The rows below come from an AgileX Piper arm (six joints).
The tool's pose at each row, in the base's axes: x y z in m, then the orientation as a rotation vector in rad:
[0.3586, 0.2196, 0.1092, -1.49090, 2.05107, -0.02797]
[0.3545, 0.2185, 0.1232, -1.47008, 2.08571, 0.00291]
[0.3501, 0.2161, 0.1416, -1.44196, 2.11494, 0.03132]
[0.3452, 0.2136, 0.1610, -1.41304, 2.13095, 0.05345]
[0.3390, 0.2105, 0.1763, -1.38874, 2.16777, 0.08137]
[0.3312, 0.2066, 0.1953, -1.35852, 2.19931, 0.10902]
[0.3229, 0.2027, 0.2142, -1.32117, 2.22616, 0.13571]
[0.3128, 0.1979, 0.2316, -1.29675, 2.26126, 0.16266]
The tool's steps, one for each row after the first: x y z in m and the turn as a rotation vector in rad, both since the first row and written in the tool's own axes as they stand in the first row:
[-0.0045, -0.0018, -0.0138, -0.02075, 0.00490, 0.03341]
[-0.0098, -0.0054, -0.0318, -0.03485, 0.00488, 0.06815]
[-0.0154, -0.0089, -0.0508, -0.04019, -0.00219, 0.09663]
[-0.0184, -0.0101, -0.0673, -0.05943, 0.00611, 0.13172]
[-0.0220, -0.0115, -0.0878, -0.07411, 0.00920, 0.16801]
[-0.0255, -0.0124, -0.1085, -0.08360, 0.00742, 0.20647]
[-0.0272, -0.0116, -0.1291, -0.10269, 0.01669, 0.24000]

